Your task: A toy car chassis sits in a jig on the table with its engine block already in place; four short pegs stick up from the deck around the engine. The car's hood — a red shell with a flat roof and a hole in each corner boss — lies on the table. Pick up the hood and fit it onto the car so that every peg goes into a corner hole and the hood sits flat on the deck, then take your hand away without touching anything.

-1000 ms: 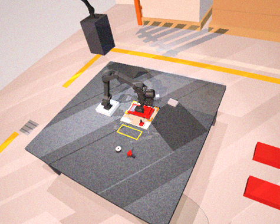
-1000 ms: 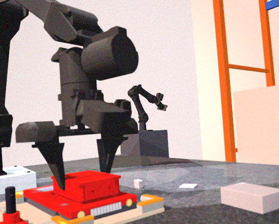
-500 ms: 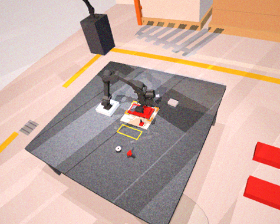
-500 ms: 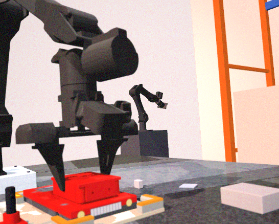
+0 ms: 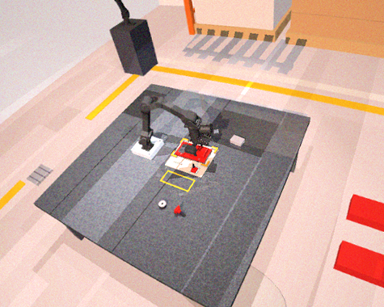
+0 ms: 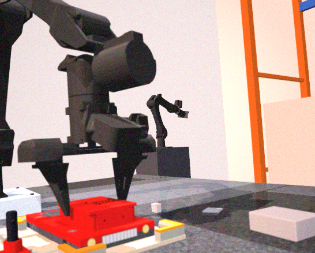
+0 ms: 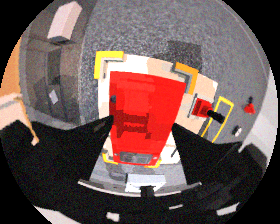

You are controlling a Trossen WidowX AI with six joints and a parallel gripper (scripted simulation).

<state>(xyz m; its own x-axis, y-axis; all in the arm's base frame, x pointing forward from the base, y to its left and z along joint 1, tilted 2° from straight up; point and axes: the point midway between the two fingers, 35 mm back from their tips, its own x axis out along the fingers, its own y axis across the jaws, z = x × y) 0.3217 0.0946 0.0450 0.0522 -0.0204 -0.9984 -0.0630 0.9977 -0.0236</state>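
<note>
Now: the red hood right at my gripper tip. The rest, counted from my gripper tip: engine block 20 mm below.
</note>
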